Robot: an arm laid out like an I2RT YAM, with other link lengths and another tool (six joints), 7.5 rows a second.
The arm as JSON. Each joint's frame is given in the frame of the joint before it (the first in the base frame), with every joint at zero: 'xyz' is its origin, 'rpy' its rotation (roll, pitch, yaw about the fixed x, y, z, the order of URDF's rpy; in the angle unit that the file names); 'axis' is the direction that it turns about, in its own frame. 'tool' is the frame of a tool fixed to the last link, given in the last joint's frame.
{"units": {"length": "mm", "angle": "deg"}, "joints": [
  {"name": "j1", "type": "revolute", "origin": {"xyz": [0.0, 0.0, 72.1], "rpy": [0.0, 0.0, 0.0]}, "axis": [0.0, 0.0, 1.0]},
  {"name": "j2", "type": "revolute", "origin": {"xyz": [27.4, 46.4, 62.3], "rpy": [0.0, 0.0, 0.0]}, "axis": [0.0, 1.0, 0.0]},
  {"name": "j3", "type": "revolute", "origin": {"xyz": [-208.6, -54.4, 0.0], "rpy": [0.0, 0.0, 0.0]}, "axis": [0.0, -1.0, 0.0]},
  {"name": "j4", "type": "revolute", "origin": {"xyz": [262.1, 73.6, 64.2], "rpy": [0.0, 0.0, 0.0]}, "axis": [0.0, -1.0, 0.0]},
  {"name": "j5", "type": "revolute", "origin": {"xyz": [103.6, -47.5, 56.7], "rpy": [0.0, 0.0, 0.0]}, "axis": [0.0, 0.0, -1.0]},
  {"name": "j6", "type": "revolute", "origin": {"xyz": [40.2, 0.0, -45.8], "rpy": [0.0, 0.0, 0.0]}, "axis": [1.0, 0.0, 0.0]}
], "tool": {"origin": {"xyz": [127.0, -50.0, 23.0], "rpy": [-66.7, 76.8, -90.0]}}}
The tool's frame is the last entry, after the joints.
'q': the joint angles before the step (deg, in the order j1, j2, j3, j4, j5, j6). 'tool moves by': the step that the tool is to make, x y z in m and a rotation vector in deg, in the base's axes. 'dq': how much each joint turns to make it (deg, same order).
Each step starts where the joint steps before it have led.
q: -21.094 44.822 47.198 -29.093 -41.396 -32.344
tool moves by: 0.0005 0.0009 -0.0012 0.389 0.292 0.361
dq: -0.009 0.341 0.166 -0.182 -0.446 0.084
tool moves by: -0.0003 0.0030 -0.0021 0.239 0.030 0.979
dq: 0.013 0.008 -0.339 0.003 -0.956 -0.343
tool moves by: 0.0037 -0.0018 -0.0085 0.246 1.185 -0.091
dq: -0.005 1.410 -0.009 0.101 0.168 -0.182
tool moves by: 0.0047 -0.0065 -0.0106 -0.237 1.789 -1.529
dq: 0.013 1.755 0.262 -0.085 1.768 0.010
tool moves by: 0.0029 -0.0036 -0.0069 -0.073 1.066 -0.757
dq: -0.014 1.150 0.099 0.076 0.869 -0.010
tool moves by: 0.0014 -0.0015 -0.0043 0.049 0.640 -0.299
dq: 0.002 0.618 -0.003 0.006 0.353 0.000
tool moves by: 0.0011 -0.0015 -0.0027 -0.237 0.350 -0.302
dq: 0.006 0.426 -0.003 0.080 0.445 -0.169
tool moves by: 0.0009 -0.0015 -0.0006 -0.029 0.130 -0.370
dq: -0.012 0.275 0.096 0.172 0.342 0.166
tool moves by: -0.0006 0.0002 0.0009 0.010 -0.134 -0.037
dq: 0.006 -0.269 -0.090 0.001 0.006 0.092
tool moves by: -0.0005 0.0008 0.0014 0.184 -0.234 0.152
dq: -0.002 -0.250 -0.080 0.092 -0.266 0.174
